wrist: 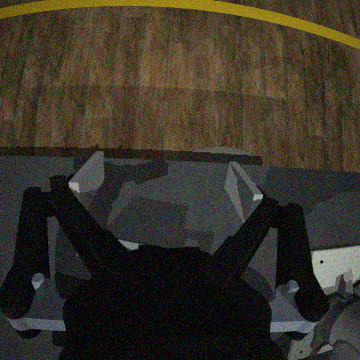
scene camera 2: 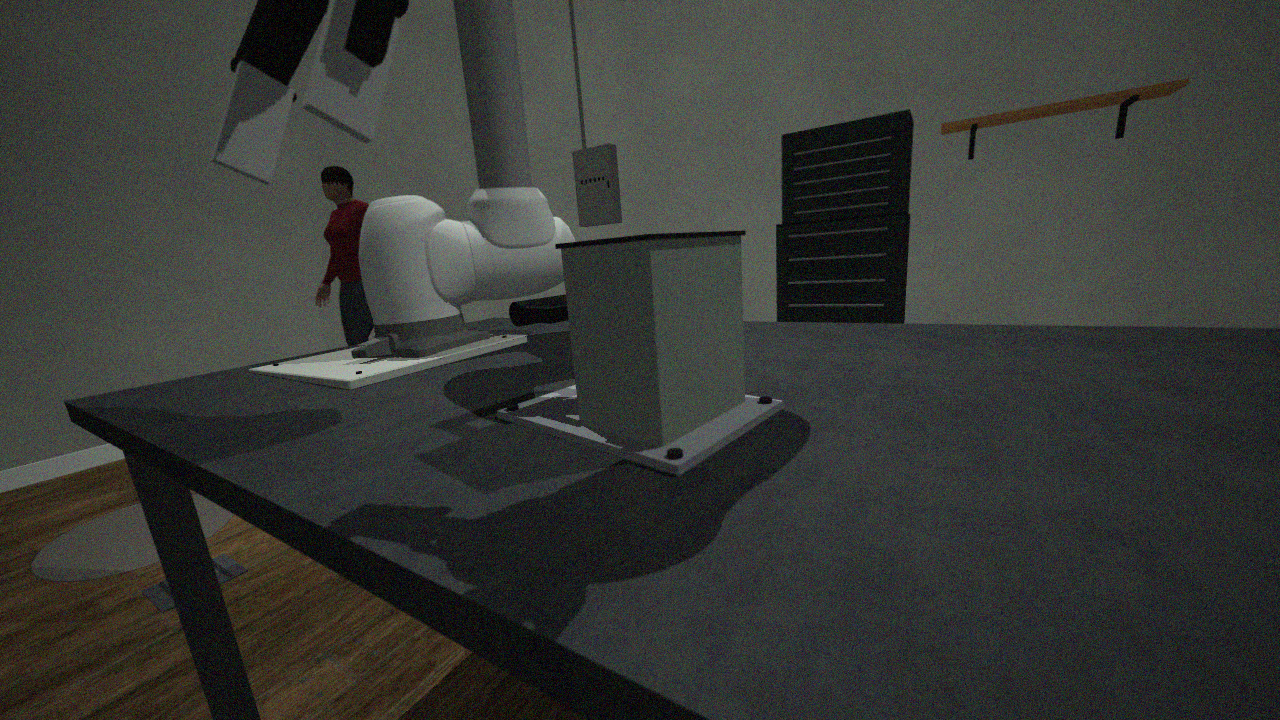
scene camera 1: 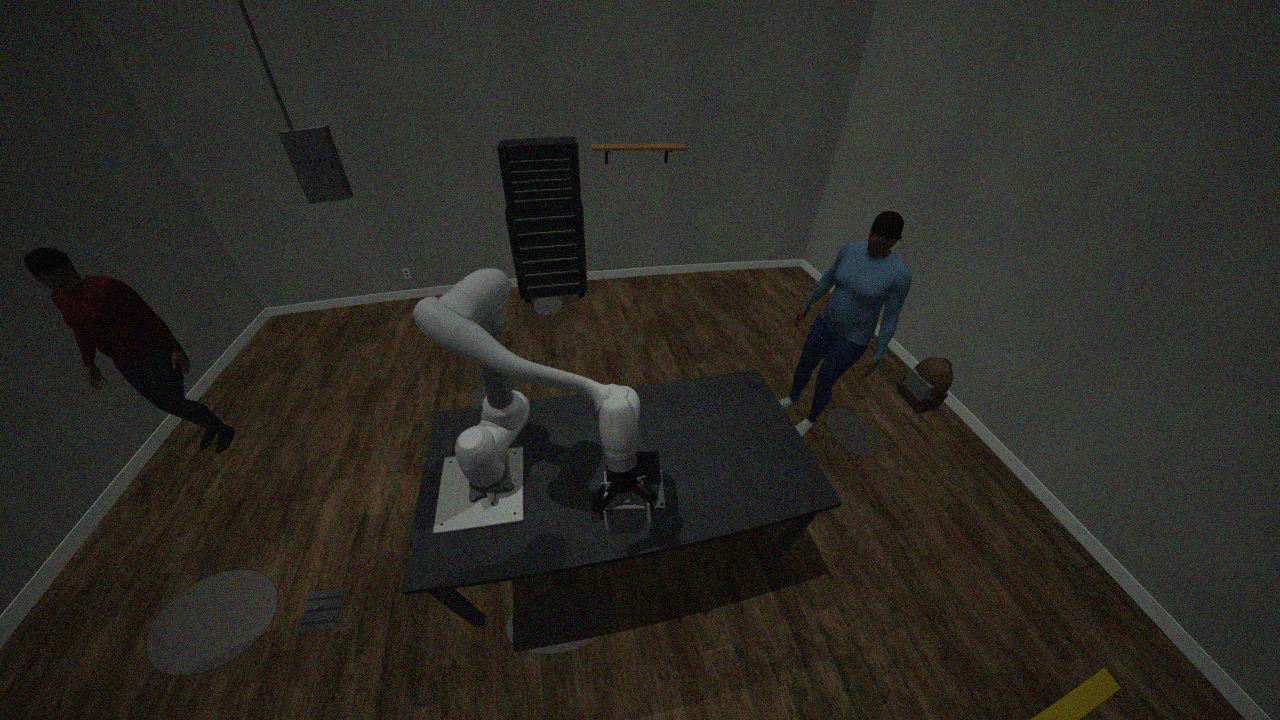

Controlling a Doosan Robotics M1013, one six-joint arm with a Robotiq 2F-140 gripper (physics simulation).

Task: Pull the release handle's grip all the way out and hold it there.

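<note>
The release handle's unit is a grey-green box with a black top on a light base plate bolted to the table. Its black grip sticks out from the box on the side toward the arm's base, partly behind the box. In scene camera 1 the grip is hidden or too dark to tell. My gripper is open and empty. It hangs above the table near its front edge, higher than the box and apart from it. The grip does not show in the wrist view.
The dark table carries the arm's white mounting plate. A person in blue stands beyond the right end. A person in red stands at the left. A black cabinet is behind.
</note>
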